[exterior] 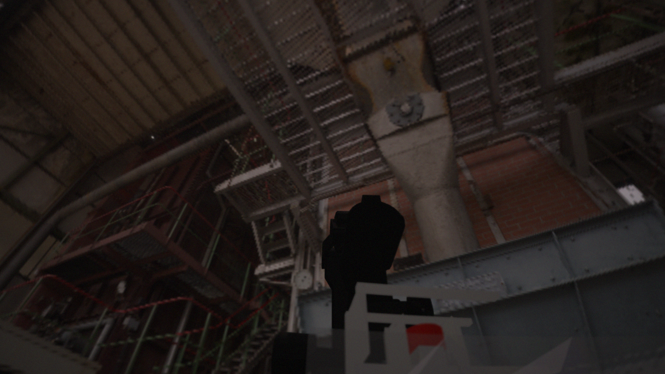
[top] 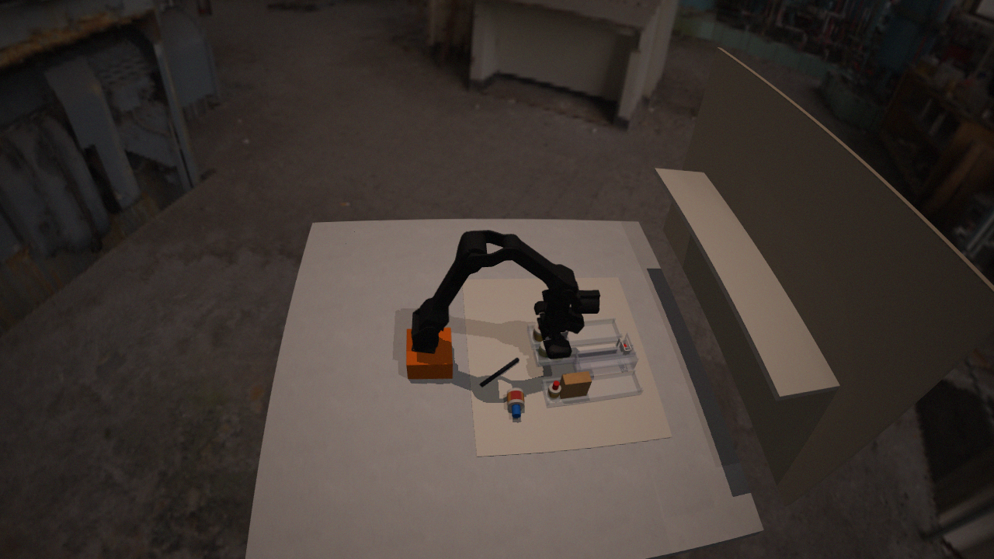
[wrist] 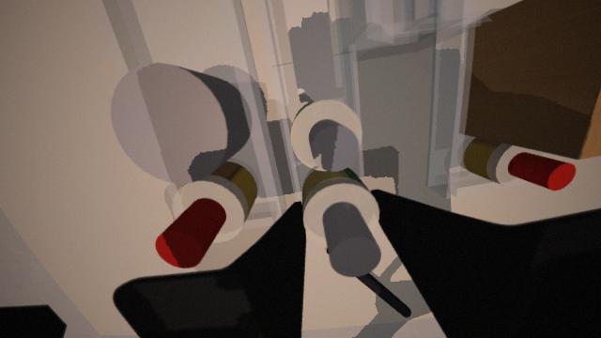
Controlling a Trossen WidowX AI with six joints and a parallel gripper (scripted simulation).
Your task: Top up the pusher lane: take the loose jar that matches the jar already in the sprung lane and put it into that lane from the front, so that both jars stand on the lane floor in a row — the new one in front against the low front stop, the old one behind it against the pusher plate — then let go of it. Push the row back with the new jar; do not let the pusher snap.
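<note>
Now: gripper tip 90 mm to the right of the grey cylinder, 40 mm short of it and 20 mm above it. The rest, counted from my gripper tip: pusher plate: 150 mm ahead, 10 mm to the left; then brown box: 110 mm to the right, 80 mm ahead, 10 mm below; then black rod: 120 mm behind, 70 mm to the right, 50 mm below.
</note>
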